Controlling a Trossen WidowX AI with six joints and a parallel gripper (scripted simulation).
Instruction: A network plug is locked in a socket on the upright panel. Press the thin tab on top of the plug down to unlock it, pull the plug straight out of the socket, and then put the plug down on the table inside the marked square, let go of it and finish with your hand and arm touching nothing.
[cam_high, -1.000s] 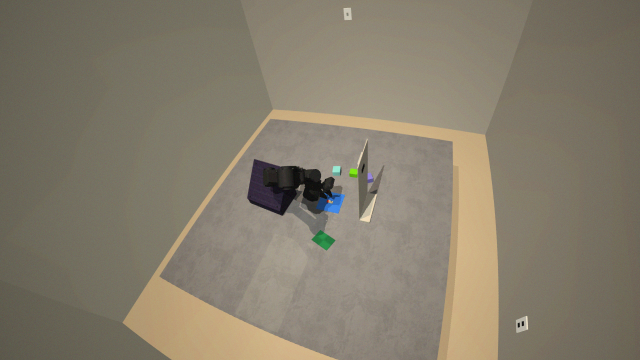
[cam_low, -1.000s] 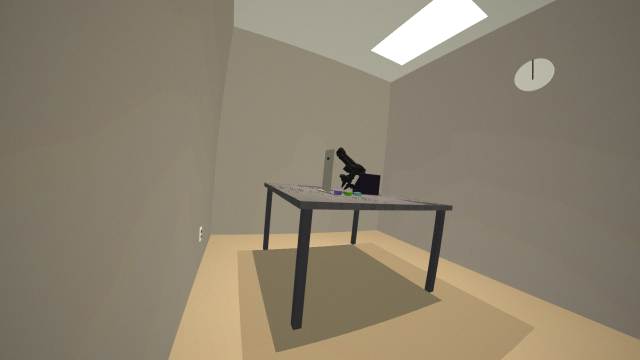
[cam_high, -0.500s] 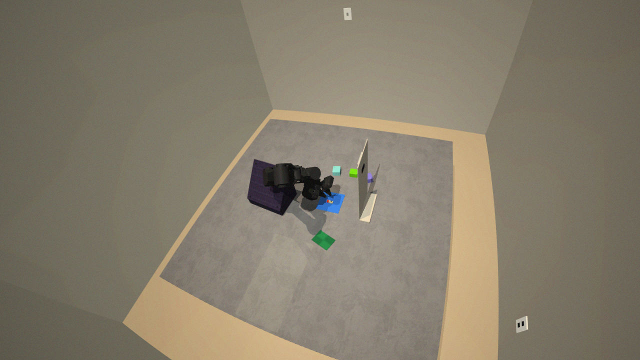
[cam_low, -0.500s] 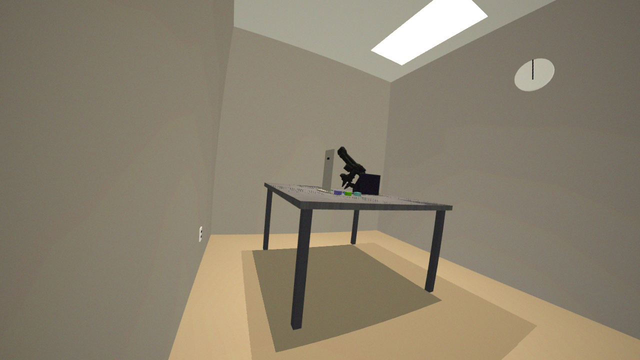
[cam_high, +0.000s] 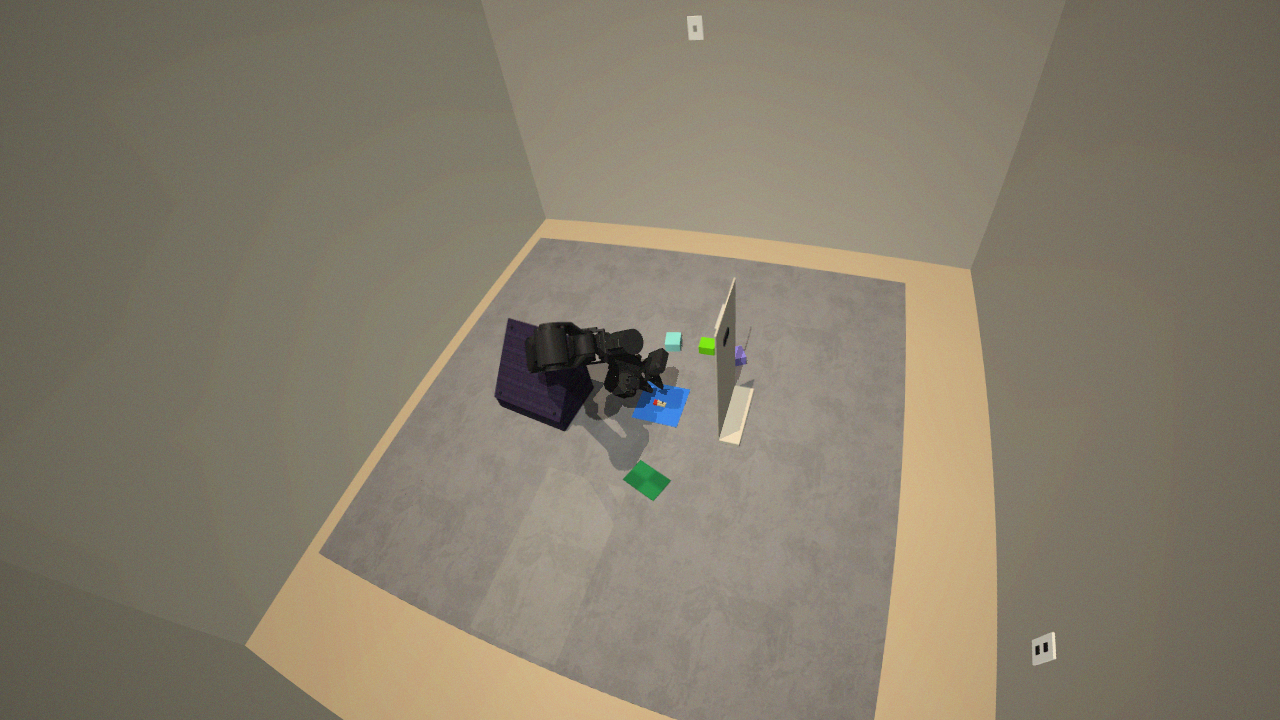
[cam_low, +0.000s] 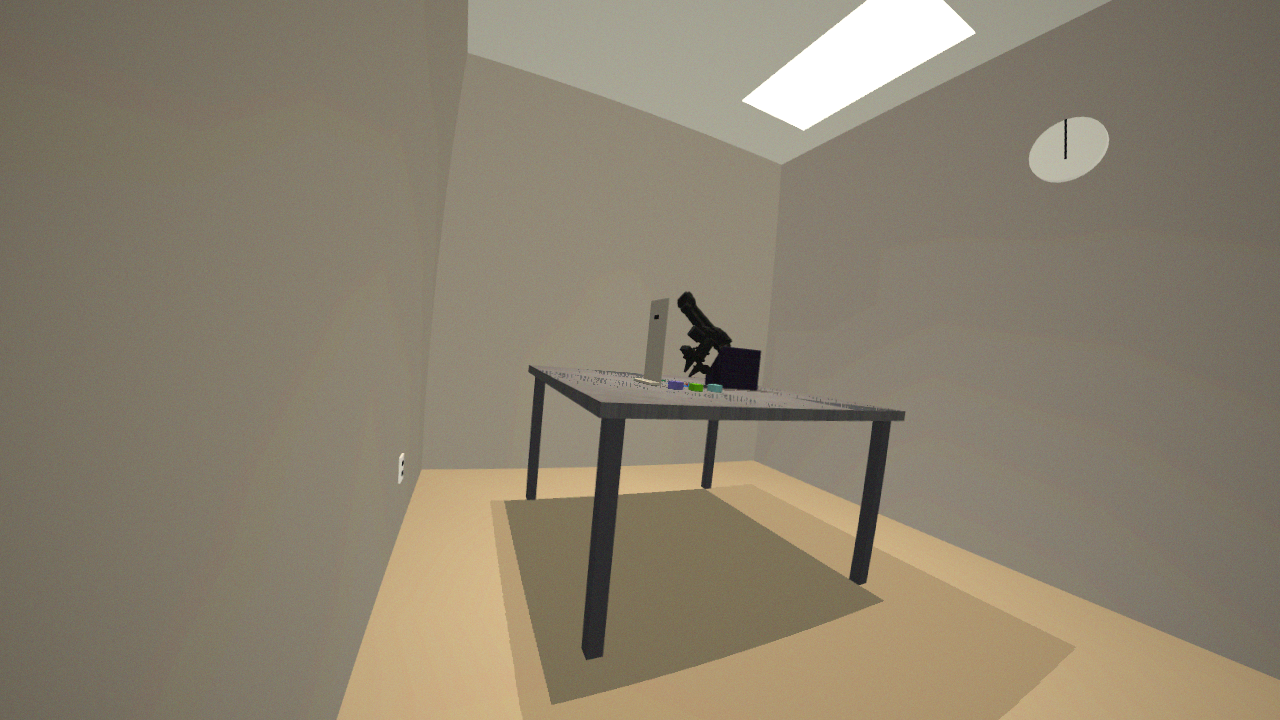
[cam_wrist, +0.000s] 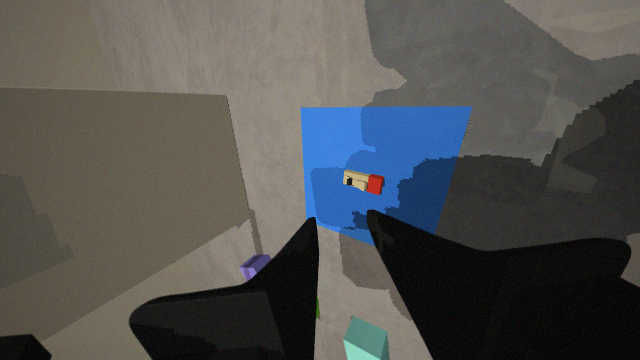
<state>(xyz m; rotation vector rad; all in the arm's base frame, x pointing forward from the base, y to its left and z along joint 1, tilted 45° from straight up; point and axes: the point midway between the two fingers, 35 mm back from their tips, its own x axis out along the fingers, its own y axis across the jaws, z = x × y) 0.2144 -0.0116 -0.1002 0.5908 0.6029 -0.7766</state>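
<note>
The network plug lies 40 mm below my gripper tip, 10 mm to the right of it and 10 mm ahead of it. Round my gripper tip: cyan cube (190 mm to the left, 50 mm behind, 40 mm below); blue marked square (50 mm below, 10 mm ahead); lime cube (210 mm to the left, 40 mm below, 40 mm ahead).
</note>
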